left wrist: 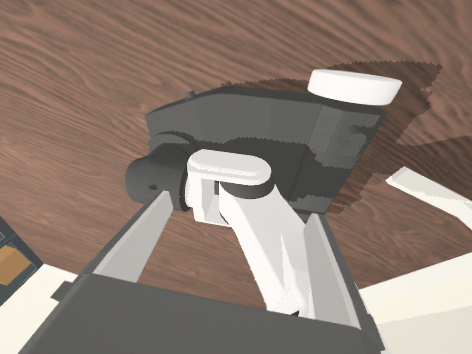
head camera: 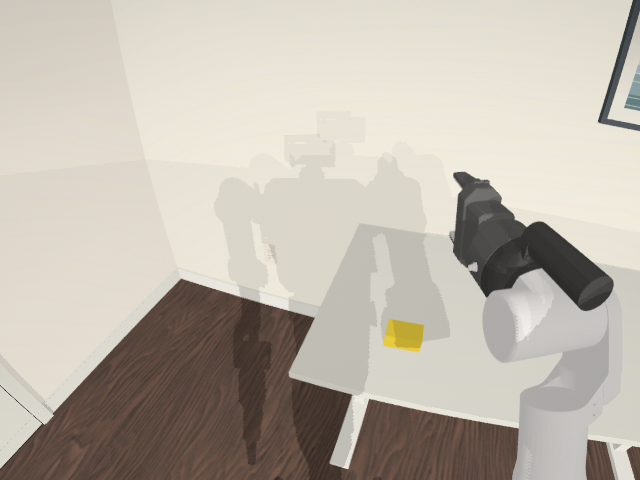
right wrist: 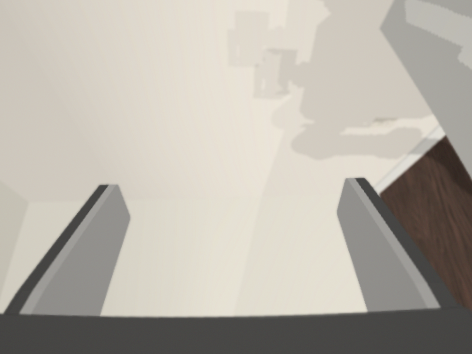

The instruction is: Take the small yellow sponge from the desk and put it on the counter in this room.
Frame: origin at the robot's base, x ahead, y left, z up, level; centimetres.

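Where they show: left gripper, fingertip midpoint: [left wrist: 236, 210]; right gripper, fingertip midpoint: [head camera: 457, 204] [right wrist: 231, 198].
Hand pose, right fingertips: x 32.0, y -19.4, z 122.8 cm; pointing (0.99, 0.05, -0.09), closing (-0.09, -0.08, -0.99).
Observation:
After its pixels a point has its place.
The small yellow sponge [head camera: 403, 335] @[x 45.0, y -19.1, z 76.5 cm] lies flat on the pale grey desk [head camera: 465, 382] @[x 31.6, y -34.3, z 72.0 cm] [right wrist: 425, 50] @[x 86.6, y -12.4, z 72.0 cm], towards its left end in the head view. The robot's shadow partly covers it. My right gripper [head camera: 454, 205] @[x 32.0, y -19.4, z 122.8 cm] [right wrist: 231, 198] @[x 32.0, y -19.4, z 122.8 cm] is open and empty. In the head view it shows up and to the right of the sponge, apart from it, with its fingers pointing up and left towards the wall. My left gripper [left wrist: 236, 210] @[x -22.9, y 22.3, z 53.5 cm] is open and empty, directed down at my own base and the floor. The sponge does not show in either wrist view. The counter does not show.
Behind the desk stands a cream wall [head camera: 206, 103] @[x 140.4, y 55.8, z 119.0 cm] with a framed picture [head camera: 617, 77] @[x 85.0, y -92.7, z 141.6 cm] at the upper right. Dark wood floor [head camera: 170, 387] @[x 70.4, y 81.7, z 0.0 cm] lies left of the desk. The robot's dark base [left wrist: 240, 117] @[x -26.9, y 17.1, z 16.9 cm] with a white wheel [left wrist: 354, 87] shows below the left gripper, near a white leg [left wrist: 432, 192].

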